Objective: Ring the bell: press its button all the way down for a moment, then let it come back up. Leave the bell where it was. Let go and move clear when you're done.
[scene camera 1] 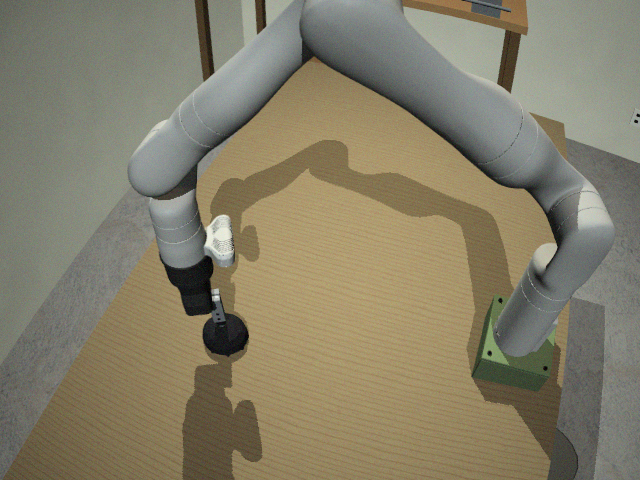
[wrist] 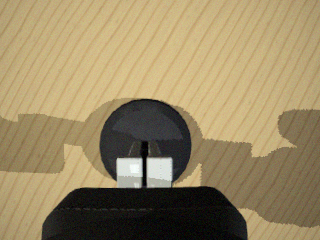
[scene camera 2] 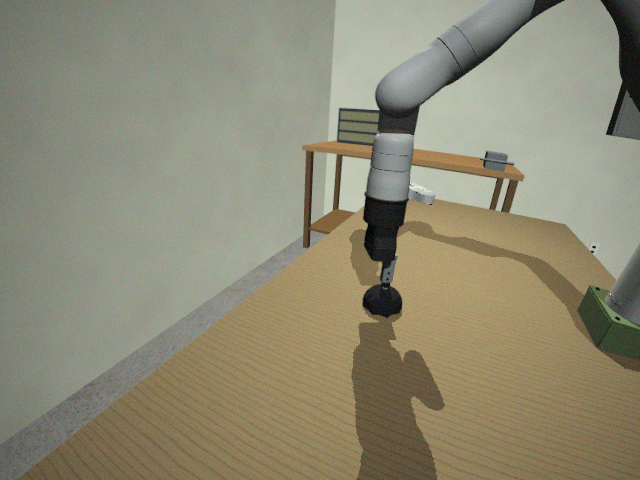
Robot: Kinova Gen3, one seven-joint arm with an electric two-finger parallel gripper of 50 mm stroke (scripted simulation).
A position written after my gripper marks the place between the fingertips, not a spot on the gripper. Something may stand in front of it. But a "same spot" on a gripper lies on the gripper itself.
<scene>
my gripper: scene camera 1; wrist; scene camera 2 385, 280
bell: scene camera 1; wrist 145, 119; scene camera 2
same spot on bell: point(scene camera 1: 228, 337) = point(scene camera 2: 391, 297)
same spot on my gripper: point(wrist: 133, 171) = point(scene camera 1: 215, 292)
</scene>
